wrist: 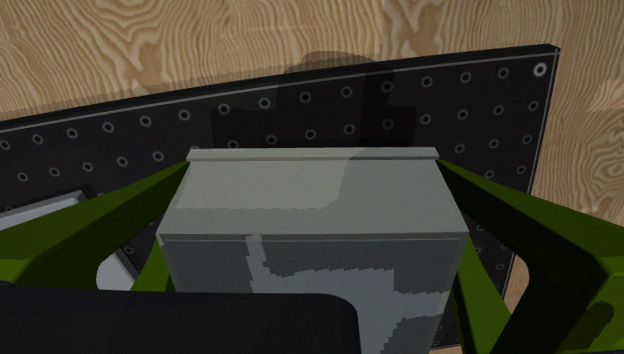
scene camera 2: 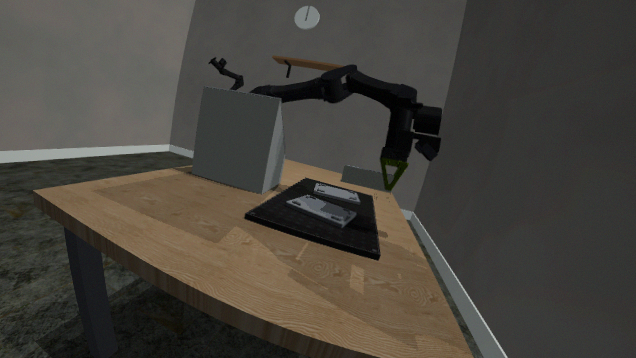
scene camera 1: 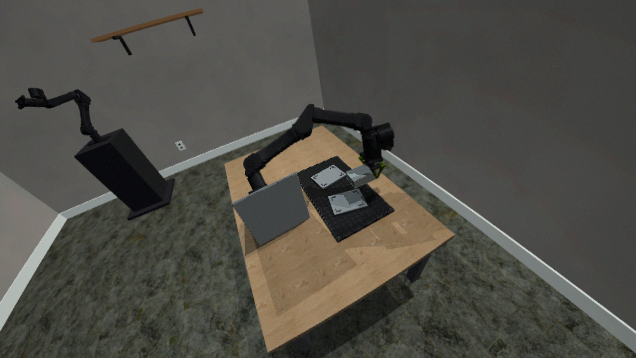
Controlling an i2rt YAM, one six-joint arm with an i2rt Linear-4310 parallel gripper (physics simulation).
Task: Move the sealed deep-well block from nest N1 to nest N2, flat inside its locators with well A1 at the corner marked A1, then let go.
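Frame: origin at the arm's base, x ahead, y left, z up, level; millimetres.
Where they show: gripper, between the fingertips: (wrist: pixel 312 176) (scene camera 2: pixel 387 188) (scene camera 1: pixel 372 172); arm's base, origin of its link: (scene camera 2: pixel 243 119) (scene camera 1: pixel 261 191).
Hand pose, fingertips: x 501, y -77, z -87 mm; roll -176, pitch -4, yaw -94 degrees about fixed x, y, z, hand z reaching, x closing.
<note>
Things, the pixels of their centre, and the offset from my fingertips. "spot": a spot on its surface instead. Level surfaces: height alone.
- sealed deep-well block, middle of its body: (wrist: pixel 313 311) (scene camera 2: pixel 368 177) (scene camera 1: pixel 361 174) dz +12, dx -56, dy +4 mm
- black perforated board, a spot on its surface: (wrist: pixel 515 90) (scene camera 2: pixel 368 245) spot: dz -107, dx -17, dy -138 mm
- wooden table, height of its surface: dz -120 mm
The sealed deep-well block (scene camera 1: pixel 358 177) (scene camera 2: pixel 364 176) (wrist: pixel 300 187) is a pale grey box with a thin rim. My gripper (scene camera 1: pixel 372 170) (scene camera 2: pixel 389 188) (wrist: pixel 312 176) is shut on it, one green finger against each end in the wrist view. The block is held in the air, roughly level, above the side of the black board. Two light grey nest plates with dark corner locators lie on the board: a farther one (scene camera 1: pixel 327 176) (scene camera 2: pixel 336 193) and a nearer one (scene camera 1: pixel 345 204) (scene camera 2: pixel 320 209). Both are without a block. Which is N1 or N2 and the A1 marks are not legible.
The black perforated board (scene camera 1: pixel 367 216) (scene camera 2: pixel 360 239) (wrist: pixel 515 90) lies on the wooden table (scene camera 1: pixel 320 295) (scene camera 2: pixel 200 260) (wrist: pixel 150 45). A tall grey wedge-shaped panel (scene camera 1: pixel 272 210) (scene camera 2: pixel 235 140) stands beside it. A second arm on a black pedestal (scene camera 1: pixel 127 172) stands off the table.
</note>
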